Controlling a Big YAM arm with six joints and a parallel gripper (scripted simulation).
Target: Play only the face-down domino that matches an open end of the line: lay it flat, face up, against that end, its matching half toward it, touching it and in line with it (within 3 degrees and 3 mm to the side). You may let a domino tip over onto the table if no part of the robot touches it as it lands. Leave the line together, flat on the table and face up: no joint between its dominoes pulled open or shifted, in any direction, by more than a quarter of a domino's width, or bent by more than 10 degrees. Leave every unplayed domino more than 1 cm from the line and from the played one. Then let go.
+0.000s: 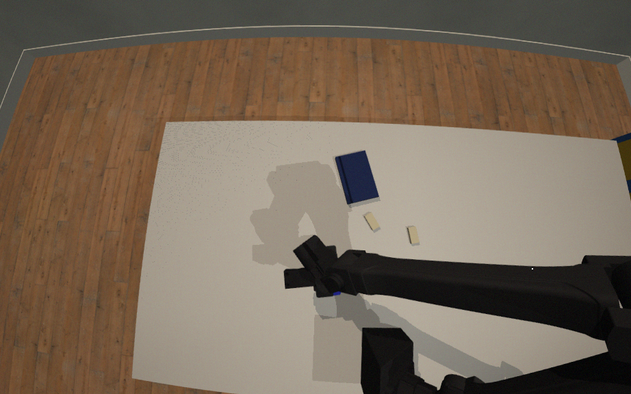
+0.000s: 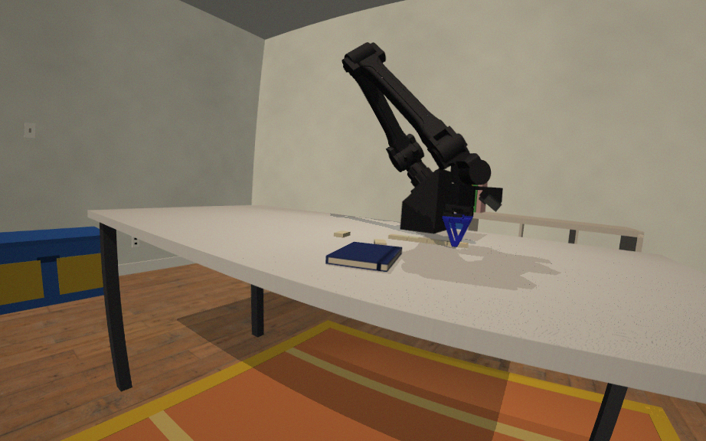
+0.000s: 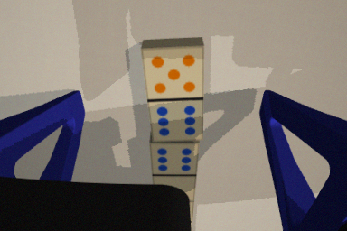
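Now: the domino 10 mm below my hand. The rest, counted from my hand: dark blue book (280 mm ahead, 130 mm to the right, 10 mm below).
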